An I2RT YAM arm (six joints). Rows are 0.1 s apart.
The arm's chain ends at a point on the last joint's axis. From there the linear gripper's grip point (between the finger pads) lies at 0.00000 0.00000 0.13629 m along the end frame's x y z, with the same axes.
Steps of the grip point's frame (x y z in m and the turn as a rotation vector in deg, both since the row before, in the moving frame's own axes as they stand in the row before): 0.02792, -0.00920, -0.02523, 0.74, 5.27, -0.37; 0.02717, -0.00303, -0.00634, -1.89, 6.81, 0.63; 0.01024, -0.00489, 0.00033, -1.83, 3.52, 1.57; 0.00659, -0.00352, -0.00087, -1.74, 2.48, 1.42; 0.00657, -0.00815, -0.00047, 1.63, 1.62, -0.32; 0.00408, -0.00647, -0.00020, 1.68, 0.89, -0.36; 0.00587, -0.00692, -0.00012, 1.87, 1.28, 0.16; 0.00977, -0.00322, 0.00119, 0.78, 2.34, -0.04; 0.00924, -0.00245, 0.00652, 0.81, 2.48, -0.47; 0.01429, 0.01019, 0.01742, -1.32, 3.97, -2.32
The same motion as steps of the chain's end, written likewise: 0.01541, -0.00740, -0.02464, 0.74, 5.27, -0.37; 0.01104, -0.00760, -0.00530, -1.89, 6.81, 0.63; 0.00193, -0.00935, 0.00066, -1.83, 3.52, 1.57; 0.00075, -0.00773, -0.00068, -1.74, 2.48, 1.42; 0.00273, -0.00426, -0.00036, 1.63, 1.62, -0.32; 0.00198, -0.00247, -0.00012, 1.68, 0.89, -0.36; 0.00282, -0.00248, -0.00001, 1.87, 1.28, 0.16; 0.00421, -0.00136, 0.00132, 0.78, 2.34, -0.04; 0.00335, -0.00050, 0.00666, 0.81, 2.48, -0.47; 0.00479, 0.00724, 0.01778, -1.32, 3.97, -2.32
